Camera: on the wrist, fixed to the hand. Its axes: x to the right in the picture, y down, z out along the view.
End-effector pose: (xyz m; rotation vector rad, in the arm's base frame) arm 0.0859 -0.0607 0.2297 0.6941 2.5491 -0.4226
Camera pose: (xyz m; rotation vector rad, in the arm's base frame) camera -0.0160 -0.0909 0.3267 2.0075 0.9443 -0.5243
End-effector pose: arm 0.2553 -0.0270 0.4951 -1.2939 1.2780 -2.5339
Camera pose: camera 0.2029 0.1002 0.5375 -0.4292 0.8278 -1.1830
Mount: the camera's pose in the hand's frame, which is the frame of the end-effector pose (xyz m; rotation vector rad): 0.0170 -0.0962 -0.1057 0.4832 -0.5168 1.4880
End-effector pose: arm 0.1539 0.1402 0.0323 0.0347 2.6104 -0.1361
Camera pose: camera 0.0813 0.0554 0.1232 1.7271 1.4367 -0.1792
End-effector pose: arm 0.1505 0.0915 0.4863 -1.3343 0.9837 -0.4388
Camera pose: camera 0.1005 -0.0075 0.5780 -0.0344 1.0564 0.7386
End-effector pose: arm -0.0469 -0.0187 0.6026 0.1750 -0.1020 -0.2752
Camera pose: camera -0.0426 -0.0979 0.4825 0.4538 -0.7673 1.2130
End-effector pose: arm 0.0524 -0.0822 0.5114 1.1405 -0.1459 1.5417
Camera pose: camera 0.0727 0.0295 0.4229 -1.6051 1.0103 -2.0712
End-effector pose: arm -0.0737 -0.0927 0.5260 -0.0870 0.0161 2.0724
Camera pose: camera 0.0082 -0.0365 0.4218 -0.7967 -0.2676 -2.5743
